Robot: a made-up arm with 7 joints.
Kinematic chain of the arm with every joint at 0, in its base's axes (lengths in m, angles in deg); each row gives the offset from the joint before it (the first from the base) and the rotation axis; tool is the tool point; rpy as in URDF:
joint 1: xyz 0 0 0.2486 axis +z
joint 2: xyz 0 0 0 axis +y
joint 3: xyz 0 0 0.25 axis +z
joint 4: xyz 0.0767 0 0 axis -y
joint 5: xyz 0.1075 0 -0.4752 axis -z
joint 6: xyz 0 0 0 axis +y
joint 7: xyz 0.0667 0 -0.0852 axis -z
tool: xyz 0 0 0 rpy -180 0 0
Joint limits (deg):
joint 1: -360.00..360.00
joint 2: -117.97..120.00
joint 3: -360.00..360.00
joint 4: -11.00..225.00
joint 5: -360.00..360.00
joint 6: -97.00..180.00
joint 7: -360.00..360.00
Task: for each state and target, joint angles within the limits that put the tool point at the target. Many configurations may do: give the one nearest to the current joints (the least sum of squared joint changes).
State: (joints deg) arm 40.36 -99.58 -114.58 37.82 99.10 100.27 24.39
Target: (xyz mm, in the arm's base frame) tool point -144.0 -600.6 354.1
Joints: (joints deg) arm 2.68 -99.94 -86.53 65.26 102.58 105.42 24.39
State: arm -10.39 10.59 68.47 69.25 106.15 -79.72 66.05
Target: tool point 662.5 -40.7 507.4
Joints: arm -31.81 26.42 49.72 107.04 90.79 -49.74 66.05
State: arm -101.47 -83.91 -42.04 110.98 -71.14 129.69 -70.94
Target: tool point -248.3 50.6 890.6
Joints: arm -91.35 -53.50 -16.48 101.85 -69.05 121.25 -70.94
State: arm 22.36 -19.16 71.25 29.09 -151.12 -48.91 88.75
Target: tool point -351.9 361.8 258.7
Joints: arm 42.14 -18.94 84.45 58.71 -144.46 -47.22 88.75
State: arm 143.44 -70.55 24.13 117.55 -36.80 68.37 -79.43
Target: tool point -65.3 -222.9 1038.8
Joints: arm 134.63 -43.07 26.05 125.43 -38.02 54.02 -79.43
